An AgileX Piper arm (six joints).
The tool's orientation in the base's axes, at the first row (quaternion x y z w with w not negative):
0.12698 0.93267 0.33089 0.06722
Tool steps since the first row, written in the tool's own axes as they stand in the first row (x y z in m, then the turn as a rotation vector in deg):
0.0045 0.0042 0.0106 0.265 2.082 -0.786
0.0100 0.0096 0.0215 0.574 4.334 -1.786
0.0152 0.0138 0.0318 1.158 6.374 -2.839
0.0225 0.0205 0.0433 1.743 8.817 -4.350
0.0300 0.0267 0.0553 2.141 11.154 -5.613
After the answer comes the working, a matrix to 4 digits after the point.
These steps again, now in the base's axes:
-0.0013 0.0108 -0.0057 -0.018 1.162 1.916
-0.0032 0.0229 -0.0109 -0.091 2.335 4.104
-0.0053 0.0337 -0.0164 -0.479 3.395 6.187
-0.0086 0.0477 -0.0214 -0.886 4.482 8.879
-0.0120 0.0616 -0.0270 -1.082 5.586 11.320

The tool's axes in the first row as the columns of a matrix, in the base's axes (rounded; the answer above uses it unrounded):
-0.9587 0.1924 0.2094
0.2813 0.7488 0.6001
-0.0414 0.6343 -0.7720

